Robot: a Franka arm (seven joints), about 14 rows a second.
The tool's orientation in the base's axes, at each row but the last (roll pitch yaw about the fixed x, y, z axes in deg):
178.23 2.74 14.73
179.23 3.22 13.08
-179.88 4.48 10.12
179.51 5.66 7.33
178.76 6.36 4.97
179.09 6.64 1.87
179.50 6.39 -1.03
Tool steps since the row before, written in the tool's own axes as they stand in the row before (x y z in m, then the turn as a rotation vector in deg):
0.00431 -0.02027 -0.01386 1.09 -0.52 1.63
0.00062 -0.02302 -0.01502 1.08 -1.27 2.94
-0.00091 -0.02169 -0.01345 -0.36 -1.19 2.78
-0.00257 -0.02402 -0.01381 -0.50 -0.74 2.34
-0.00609 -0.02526 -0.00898 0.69 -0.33 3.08
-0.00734 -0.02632 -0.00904 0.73 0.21 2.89
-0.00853 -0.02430 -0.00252 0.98 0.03 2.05
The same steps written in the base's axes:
-0.00049 0.02126 0.01301 0.86 0.71 -1.70
-0.00385 0.02294 0.01465 0.61 1.40 -3.01
-0.00366 0.02135 0.01353 -0.78 1.08 -2.74
-0.00429 0.02378 0.01379 -0.81 0.62 -2.29
-0.00730 0.02491 0.00905 0.32 0.29 -3.14
-0.00715 0.02624 0.00941 0.40 -0.24 -2.95
-0.00778 0.02446 0.00324 0.74 -0.06 -2.15

